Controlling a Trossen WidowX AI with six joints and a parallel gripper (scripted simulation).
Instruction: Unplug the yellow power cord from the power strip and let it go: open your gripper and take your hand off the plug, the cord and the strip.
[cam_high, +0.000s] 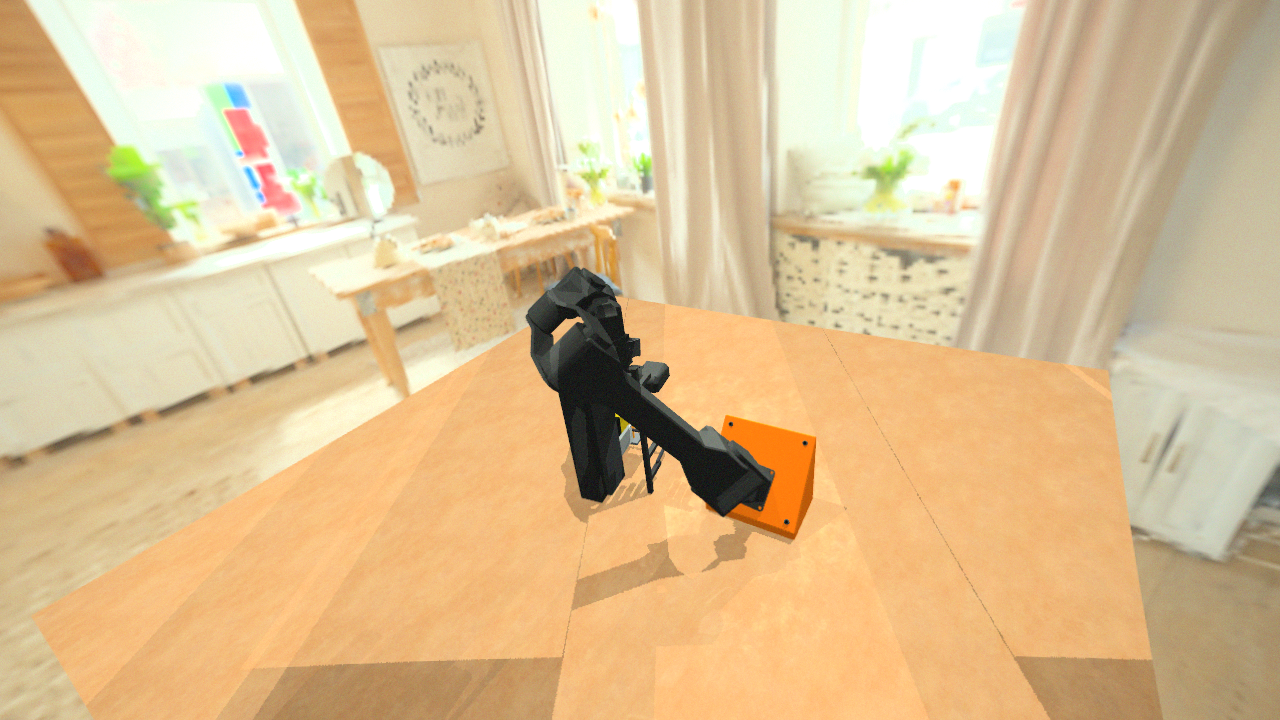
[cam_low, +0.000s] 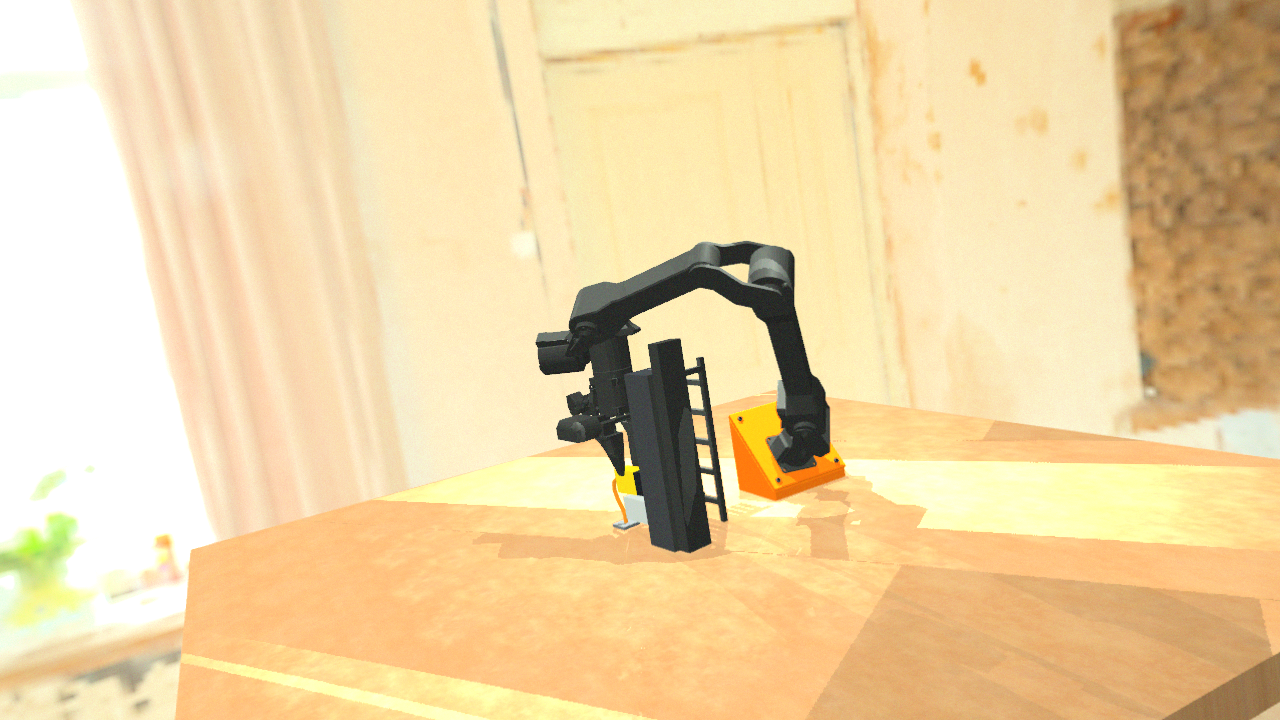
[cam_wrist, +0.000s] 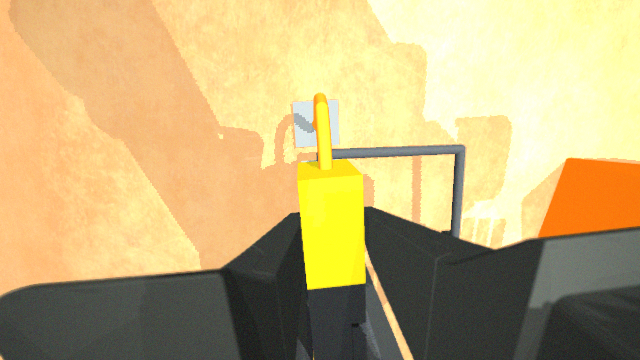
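My gripper tip is 2 cm to the right of the yellow plug and 1 cm past it.
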